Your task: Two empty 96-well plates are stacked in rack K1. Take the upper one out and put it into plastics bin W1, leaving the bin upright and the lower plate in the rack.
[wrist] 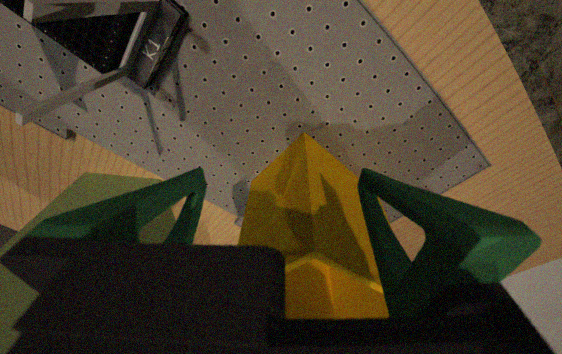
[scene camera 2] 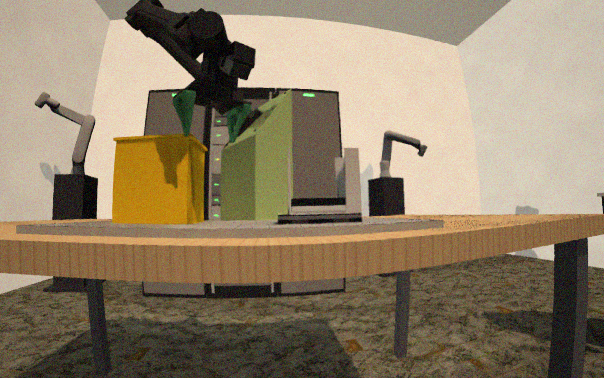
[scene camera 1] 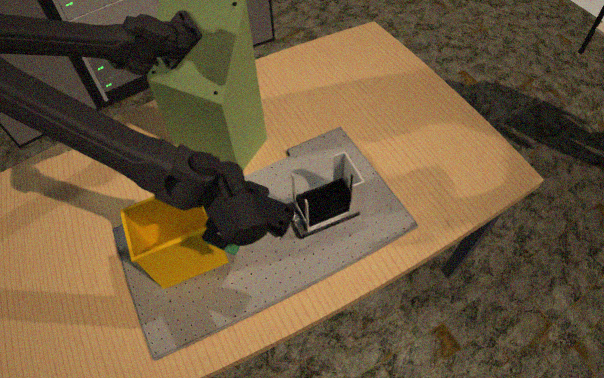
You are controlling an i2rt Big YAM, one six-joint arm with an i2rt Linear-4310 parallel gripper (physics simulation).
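Frame: origin at the arm's base, x ahead, y left, z up, level; millimetres.
Seen in the pictures: gripper, fingertip midpoint: (wrist: 281, 177) (scene camera 2: 210, 139); arm's base at its link origin: (scene camera 2: 249, 123) (scene camera 1: 178, 40).
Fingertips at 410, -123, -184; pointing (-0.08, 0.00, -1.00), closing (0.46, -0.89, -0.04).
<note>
Offsets run from my fingertips to a thing's top centre, as dx, dy, dz. "spot": to the spot under its first point.
The yellow bin W1 {-114, -114, +20} (scene camera 1: 185, 265) (scene camera 2: 150, 180) (wrist: 305, 200) stands upright on the perforated board. Part of its inside shows in scene camera 1, with no plate in that part; the rest is hidden by the arm. My gripper (scene camera 2: 210, 138) (wrist: 281, 177) is open, with nothing between its green fingers. In scene camera 2 its left finger overlaps the bin's right rim and its right finger is beyond the bin. The rack K1 {-3, +213, -17} (scene camera 1: 327, 221) (scene camera 2: 352, 180) (wrist: 159, 40) holds a black plate {+0, +223, -112} (scene camera 1: 324, 202) (scene camera 2: 318, 202) (wrist: 95, 37) low between its posts. I cannot tell if another lies beneath.
The grey perforated board {spot: +56, +38, -160} (scene camera 1: 280, 270) (scene camera 2: 240, 230) (wrist: 325, 45) lies on the wooden table (scene camera 1: 410, 115) (scene camera 2: 250, 260). A tall green block (scene camera 1: 200, 117) (scene camera 2: 272, 165) stands behind the bin and rack. Another dark arm (scene camera 1: 100, 42) reaches over that block. Grey cabinets stand behind.
</note>
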